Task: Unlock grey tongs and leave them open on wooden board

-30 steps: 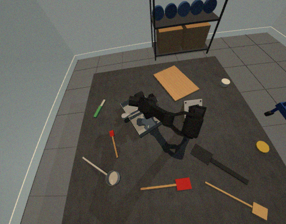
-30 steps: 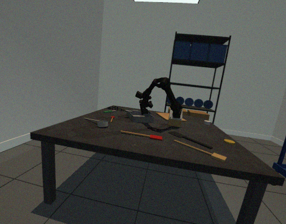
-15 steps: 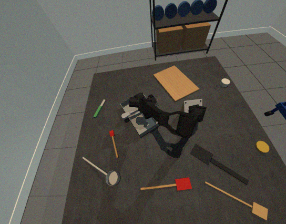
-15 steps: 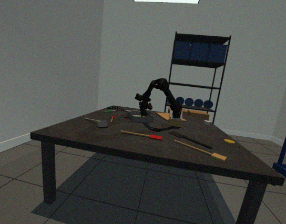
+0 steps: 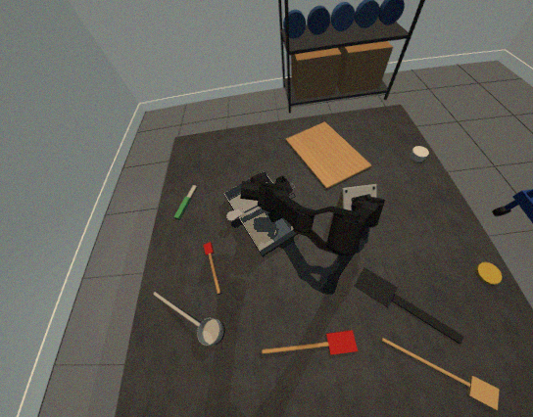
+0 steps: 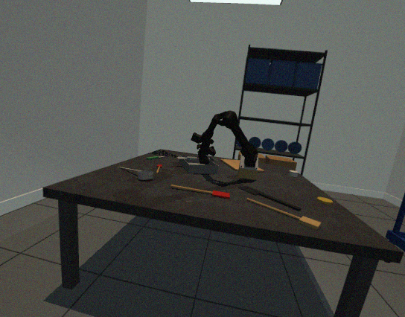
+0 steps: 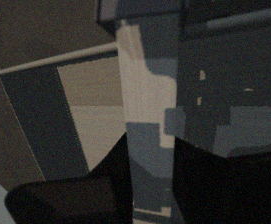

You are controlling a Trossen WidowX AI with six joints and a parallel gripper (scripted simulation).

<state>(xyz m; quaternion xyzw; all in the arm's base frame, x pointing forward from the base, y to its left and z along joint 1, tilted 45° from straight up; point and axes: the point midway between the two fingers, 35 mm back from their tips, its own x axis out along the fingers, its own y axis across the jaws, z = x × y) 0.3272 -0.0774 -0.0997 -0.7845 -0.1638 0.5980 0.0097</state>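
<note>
Now: gripper tip 20 mm short of the metal roasting tin and 50 mm to the right of it. Round my gripper tip: wooden board 320 mm behind, 220 mm to the right, 20 mm below; then black spatula 370 mm behind, 460 mm to the left, 30 mm below; then red-headed spatula 80 mm behind, 530 mm to the left, 20 mm below.
</note>
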